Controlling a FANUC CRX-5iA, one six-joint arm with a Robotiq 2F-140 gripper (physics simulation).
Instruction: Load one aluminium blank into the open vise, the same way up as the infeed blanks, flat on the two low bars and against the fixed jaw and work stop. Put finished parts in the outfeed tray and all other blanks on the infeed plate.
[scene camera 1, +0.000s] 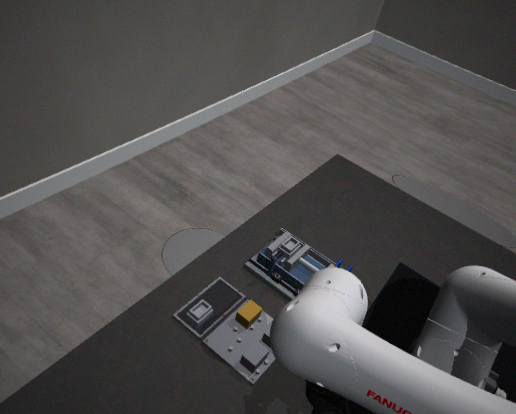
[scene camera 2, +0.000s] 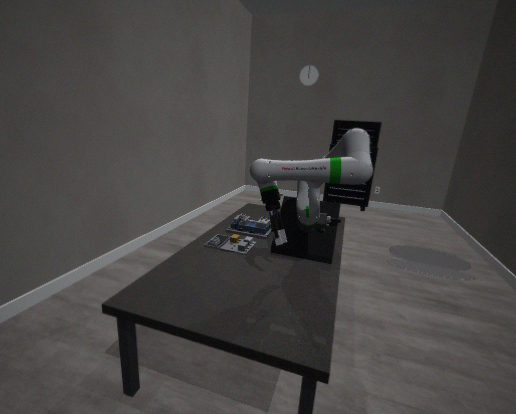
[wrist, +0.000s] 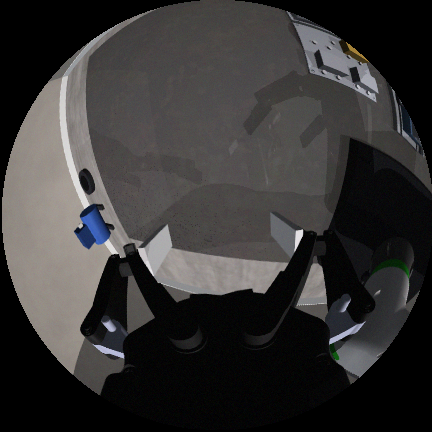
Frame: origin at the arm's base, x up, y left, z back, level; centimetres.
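Seen in the pictures: gripper, fingertip midpoint: (scene camera 2: 282, 243) (wrist: 219, 229); arm's base, origin of the base link: (scene camera 2: 309, 221) (wrist: 392, 265).
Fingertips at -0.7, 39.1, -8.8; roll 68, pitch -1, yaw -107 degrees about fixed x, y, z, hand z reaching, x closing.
Observation:
Offsets run from my fingertips to a thing's top centre, as dx, dy, dz. Level surfaces: height alone.
The blue and grey vise {-8.2, -53.8, -33.4} (scene camera 1: 306, 272) (scene camera 2: 256, 227) (wrist: 409, 121) holds a light grey part {-6.6, -53.6, -39.8} (scene camera 1: 291, 244) with a raised rectangular rim, between its jaws. A similar rimmed part {-14.0, -22.0, -46.5} (scene camera 1: 201, 310) lies in the dark outfeed tray (scene camera 1: 223, 294). On the infeed plate (scene camera 1: 221, 345) (scene camera 2: 231, 248) (wrist: 307, 40) stand a grey blank {-13.8, -21.5, -27.6} (scene camera 1: 255, 357) (scene camera 2: 243, 245) (wrist: 331, 63), a second grey blank {-13.8, -30.5, -27.2} (scene camera 2: 248, 240) (wrist: 365, 80), mostly behind the arm in scene camera 1, and a gold block {-13.8, -30.7, -36.4} (scene camera 1: 249, 314) (scene camera 2: 234, 238) (wrist: 354, 51). My gripper (scene camera 2: 278, 237) (wrist: 219, 229) is open and empty, above the table beside the plate; the arm hides it in scene camera 1.
The white arm (scene camera 1: 340, 340) (scene camera 2: 300, 171) reaches over the table {dx -18.2} (scene camera 1: 345, 200) (scene camera 2: 220, 300) and covers the vise's near end in scene camera 1. The black base plate (scene camera 2: 310, 252) (wrist: 372, 175) lies close beside the gripper. The vise stands behind the infeed plate in scene camera 2.

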